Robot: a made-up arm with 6 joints.
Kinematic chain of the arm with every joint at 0, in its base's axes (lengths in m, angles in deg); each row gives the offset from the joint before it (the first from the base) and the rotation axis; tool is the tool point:
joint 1: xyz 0 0 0.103 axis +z
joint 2: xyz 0 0.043 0 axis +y
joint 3: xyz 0 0 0.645 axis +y
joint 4: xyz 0 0 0.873 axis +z
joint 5: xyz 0 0 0 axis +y
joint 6: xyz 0 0 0.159 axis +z
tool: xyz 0 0 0
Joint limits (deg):
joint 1: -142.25..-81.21
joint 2: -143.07..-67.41
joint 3: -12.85..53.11
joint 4: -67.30..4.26
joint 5: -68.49..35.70
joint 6: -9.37..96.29
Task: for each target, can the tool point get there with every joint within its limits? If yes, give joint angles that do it. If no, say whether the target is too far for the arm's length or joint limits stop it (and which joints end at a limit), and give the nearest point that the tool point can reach.
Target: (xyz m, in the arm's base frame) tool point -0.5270 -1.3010 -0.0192
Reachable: no: joint limits stop it (at a limit: joint 1, joint 2, joint 3, joint 5) | nearest point 0.5792 0.3091 -1.3166 | short by 2.345 m
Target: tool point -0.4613 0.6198 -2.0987
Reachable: no: too far | nearest point -0.0746 0.7258 -1.3678 | short by 0.834 m
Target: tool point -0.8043 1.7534 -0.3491
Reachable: no: too far | nearest point -0.2867 1.5756 -0.2870 | short by 0.551 m
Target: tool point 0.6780 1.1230 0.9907
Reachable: yes | joints -117.48 -78.54 40.04 -35.25 -26.05 22.15
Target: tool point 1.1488 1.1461 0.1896
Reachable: yes | joints -133.44 -105.23 29.79 -41.00 -1.69 14.84
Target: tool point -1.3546 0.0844 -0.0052
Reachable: no: joint limits stop it (at a limit: joint 1, joint 2, joint 3, joint 4, joint 5) | nearest point -0.2545 1.3668 -0.3761 | short by 1.730 m
